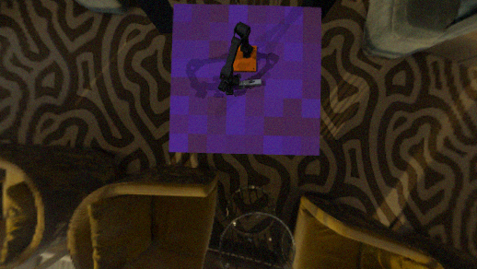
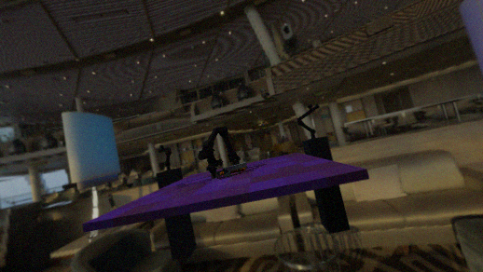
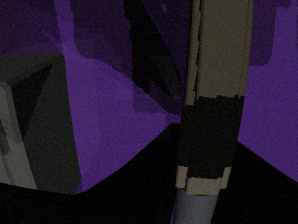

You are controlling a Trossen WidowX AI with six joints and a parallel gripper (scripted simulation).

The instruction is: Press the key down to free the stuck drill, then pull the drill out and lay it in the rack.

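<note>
The pale drill bit is 40 mm to the left of my gripper tip and 40 mm above it.
</note>
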